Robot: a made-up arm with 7 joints. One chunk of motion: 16 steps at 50 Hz.
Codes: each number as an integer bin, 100 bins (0 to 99) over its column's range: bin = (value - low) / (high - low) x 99, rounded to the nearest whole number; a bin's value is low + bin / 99 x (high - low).
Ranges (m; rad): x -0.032..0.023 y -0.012..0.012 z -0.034..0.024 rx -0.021..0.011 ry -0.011..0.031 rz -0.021..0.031
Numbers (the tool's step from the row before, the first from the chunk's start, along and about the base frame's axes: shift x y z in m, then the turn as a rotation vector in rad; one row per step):
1: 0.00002 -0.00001 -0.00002 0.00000 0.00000 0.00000
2: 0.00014 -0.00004 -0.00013 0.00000 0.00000 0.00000
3: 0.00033 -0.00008 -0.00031 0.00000 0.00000 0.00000
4: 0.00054 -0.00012 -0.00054 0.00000 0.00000 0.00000
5: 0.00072 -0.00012 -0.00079 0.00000 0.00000 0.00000
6: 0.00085 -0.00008 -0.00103 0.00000 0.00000 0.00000
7: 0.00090 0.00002 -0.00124 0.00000 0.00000 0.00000
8: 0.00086 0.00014 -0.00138 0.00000 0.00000 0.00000
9: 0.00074 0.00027 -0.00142 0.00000 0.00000 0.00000
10: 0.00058 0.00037 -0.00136 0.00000 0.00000 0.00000
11: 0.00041 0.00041 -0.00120 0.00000 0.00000 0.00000
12: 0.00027 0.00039 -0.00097 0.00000 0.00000 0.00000
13: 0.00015 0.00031 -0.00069 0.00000 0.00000 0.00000
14: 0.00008 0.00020 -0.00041 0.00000 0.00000 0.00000
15: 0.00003 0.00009 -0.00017 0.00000 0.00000 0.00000
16: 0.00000 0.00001 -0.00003 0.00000 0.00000 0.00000
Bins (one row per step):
1: 58 49 58 65 26 40
2: 58 49 58 65 26 40
3: 58 49 58 65 26 40
4: 59 49 57 65 26 40
5: 59 49 57 65 26 40
6: 59 49 56 65 26 40
7: 59 50 56 65 26 40
8: 59 50 56 65 26 40
9: 59 51 56 65 26 40
10: 59 51 56 65 26 40
11: 58 51 56 65 26 40
12: 58 51 56 65 26 40
13: 58 51 57 65 26 40
14: 58 50 57 65 26 40
15: 58 50 58 65 26 40
16: 58 50 58 65 26 40

